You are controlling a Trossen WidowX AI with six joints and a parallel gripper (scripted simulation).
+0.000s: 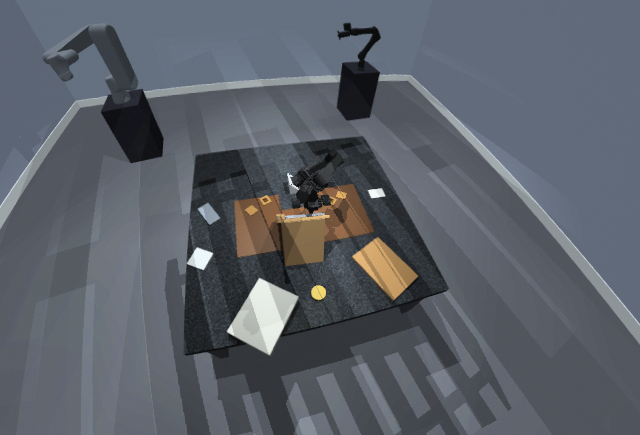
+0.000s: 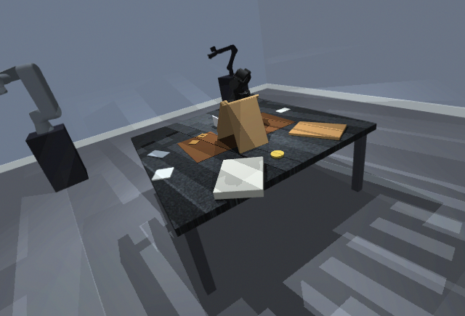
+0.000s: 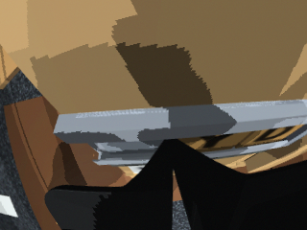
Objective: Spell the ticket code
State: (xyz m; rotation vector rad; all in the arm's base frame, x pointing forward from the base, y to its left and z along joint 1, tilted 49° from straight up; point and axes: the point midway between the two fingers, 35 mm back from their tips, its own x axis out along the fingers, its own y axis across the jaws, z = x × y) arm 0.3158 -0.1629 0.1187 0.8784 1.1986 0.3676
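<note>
Right now the white ticket is 60 mm behind my gripper tip, 20 mm to the left of it and 90 mm below it. Also, from my gripper tip: white box: 370 mm ahead, 350 mm to the right, 150 mm below; brown mat: 150 mm behind, 170 mm below; flat tan slab: 340 mm ahead, 300 mm to the left, 160 mm below.
</note>
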